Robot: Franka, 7 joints.
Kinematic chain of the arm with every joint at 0, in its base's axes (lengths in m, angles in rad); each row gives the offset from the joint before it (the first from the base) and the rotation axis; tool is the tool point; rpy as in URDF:
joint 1: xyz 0 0 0.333 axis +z
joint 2: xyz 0 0 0 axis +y
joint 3: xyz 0 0 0.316 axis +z
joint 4: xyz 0.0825 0 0 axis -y
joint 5: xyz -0.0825 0 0.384 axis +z
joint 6: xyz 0 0 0 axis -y
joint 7: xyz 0.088 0 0 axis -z
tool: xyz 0 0 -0.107 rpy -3.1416 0 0
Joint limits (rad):
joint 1: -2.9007..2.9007
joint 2: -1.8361..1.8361
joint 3: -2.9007..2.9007
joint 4: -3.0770..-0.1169
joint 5: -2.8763..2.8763
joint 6: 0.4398..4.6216
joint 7: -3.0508..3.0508
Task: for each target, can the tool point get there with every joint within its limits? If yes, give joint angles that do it. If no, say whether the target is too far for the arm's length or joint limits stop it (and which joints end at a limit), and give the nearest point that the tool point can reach.
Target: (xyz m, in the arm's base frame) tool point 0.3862 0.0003 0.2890
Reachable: yes | joints 2.0959 -0.1484 -1.8506 -2.8317 0.7938 3.8741 -0.7970
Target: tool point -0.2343 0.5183 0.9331
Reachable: yes | joints -1.5781 -0.6489 -2.0271 -0.6724 -0.5782 3.3888 0.2271
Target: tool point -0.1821 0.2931 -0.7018
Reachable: no: too far | nearest point -0.1693 0.2725 -0.3594 | short by 0.343 m
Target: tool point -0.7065 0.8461 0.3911
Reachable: no: too far | nearest point -0.5491 0.6576 0.3782 | short by 0.246 m
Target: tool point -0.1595 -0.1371 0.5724
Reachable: yes | joints 1.7545 1.1465 2.2292 -2.4809 0.7626 0.8794 -0.4581
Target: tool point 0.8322 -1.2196 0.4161
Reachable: no: too far | nearest point 0.4828 -0.7075 0.3812 | short by 0.621 m
